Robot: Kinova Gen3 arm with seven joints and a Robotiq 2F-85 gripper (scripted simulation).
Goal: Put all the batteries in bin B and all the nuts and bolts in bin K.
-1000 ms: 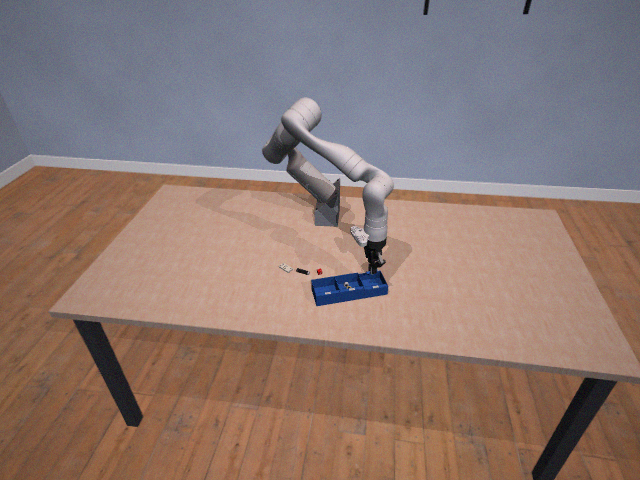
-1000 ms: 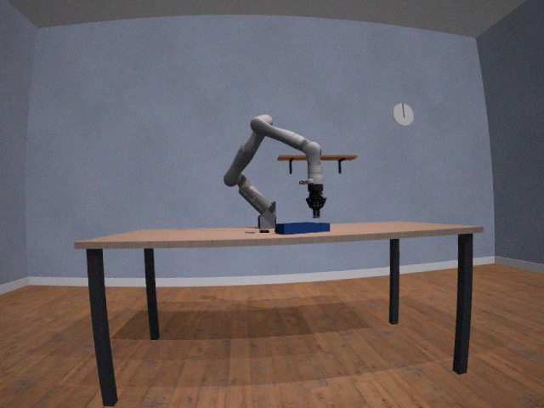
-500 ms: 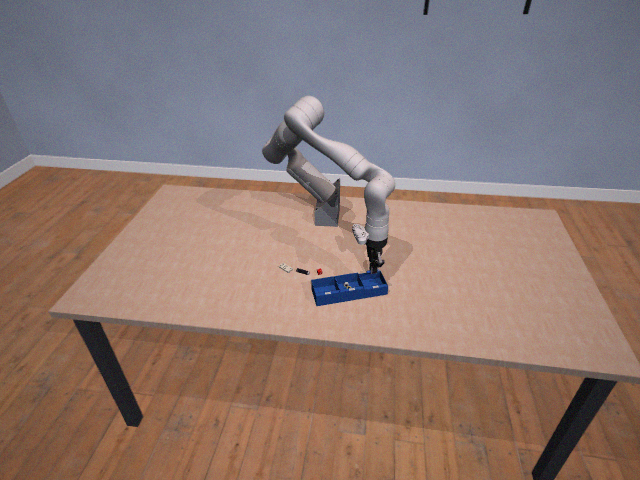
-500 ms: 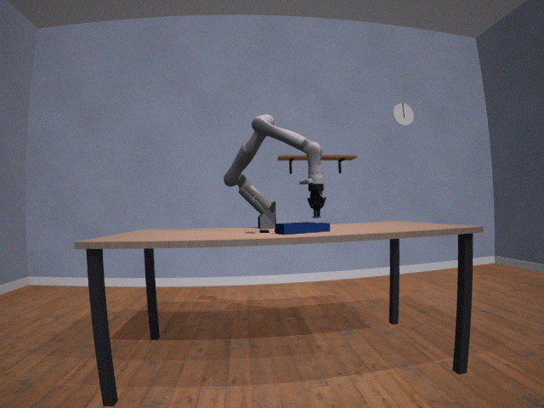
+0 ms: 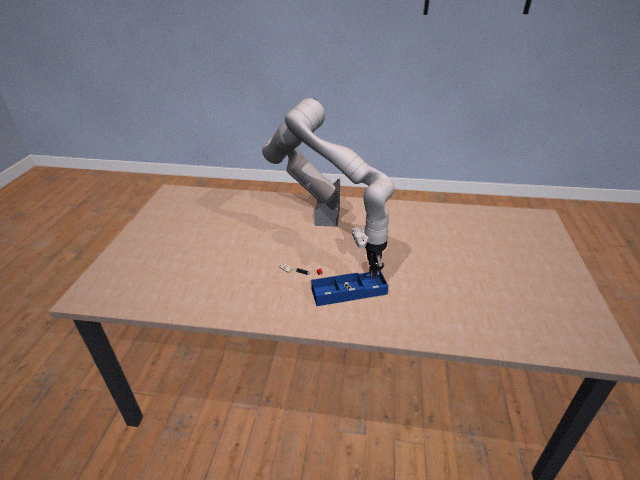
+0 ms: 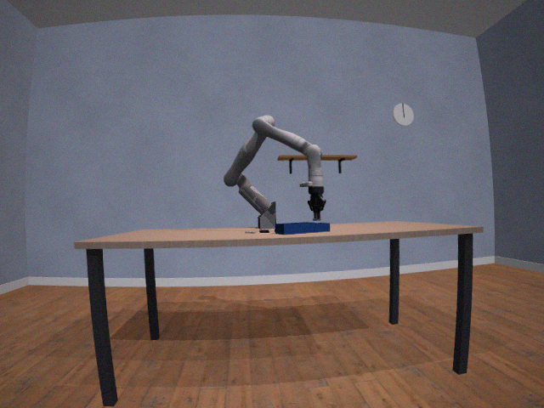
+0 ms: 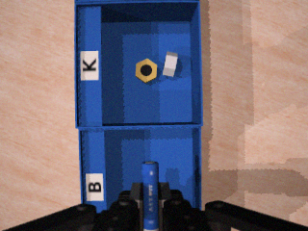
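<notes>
The black battery is 5 cm behind my hand, 25 cm to the right of it and 7 cm below it. The rest, counted from my hand: brass nut (3 cm ahead, 8 cm to the right, 6 cm below); then blue battery (2 cm below); then blue bin (3 cm ahead, 8 cm to the right, 5 cm below).
</notes>
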